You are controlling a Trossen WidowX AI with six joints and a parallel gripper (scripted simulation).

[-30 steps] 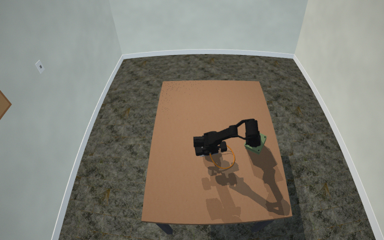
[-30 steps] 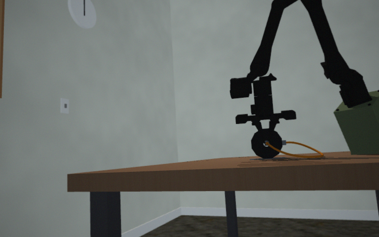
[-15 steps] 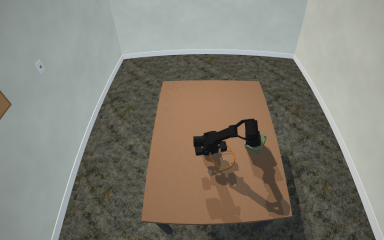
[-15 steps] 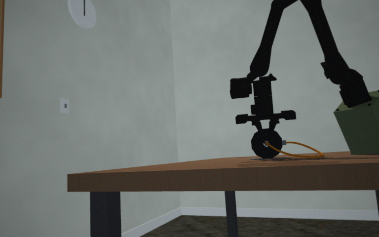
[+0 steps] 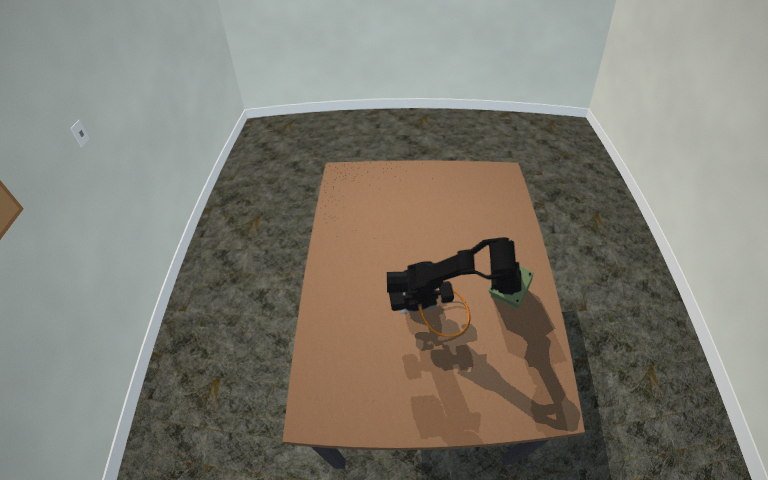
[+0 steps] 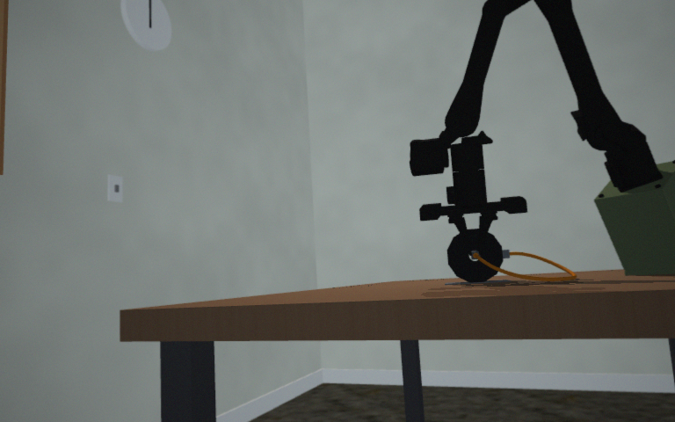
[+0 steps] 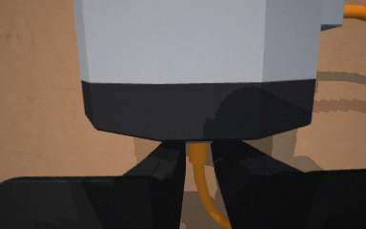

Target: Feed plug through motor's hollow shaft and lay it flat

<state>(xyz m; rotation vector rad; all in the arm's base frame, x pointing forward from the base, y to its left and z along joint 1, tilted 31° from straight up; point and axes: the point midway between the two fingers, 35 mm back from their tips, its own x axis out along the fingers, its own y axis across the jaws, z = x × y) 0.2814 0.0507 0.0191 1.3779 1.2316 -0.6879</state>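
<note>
Right now my hand is 4 cm above the orange cable. The rest, counted from my hand: plug (3 cm below, 2 cm to the right, 1 cm ahead); then grey stub (8 cm to the right, 4 cm behind, 3 cm below).
</note>
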